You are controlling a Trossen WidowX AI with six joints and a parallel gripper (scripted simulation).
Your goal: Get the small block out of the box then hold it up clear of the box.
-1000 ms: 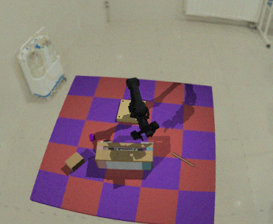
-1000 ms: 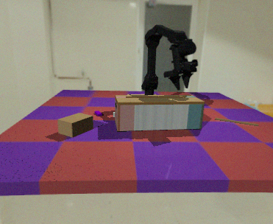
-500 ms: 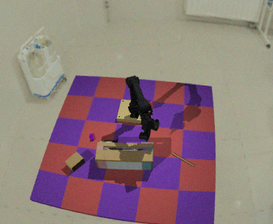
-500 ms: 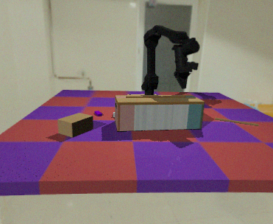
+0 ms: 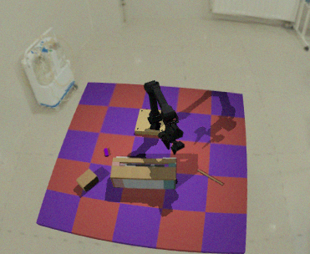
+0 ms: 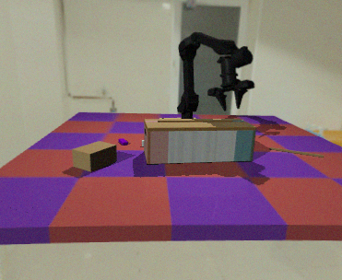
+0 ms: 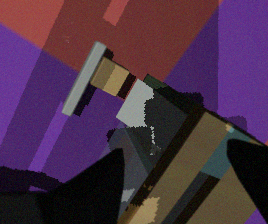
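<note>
My gripper tip is 140 mm above the small tan block and 20 mm past it. The rest, counted from my gripper tip: small purple block: 440 mm to the right, 150 mm below; then thin wooden stick: 260 mm to the left, 160 mm below, 30 mm ahead; then wooden box: 150 mm to the right, 100 mm below, 90 mm ahead.
</note>
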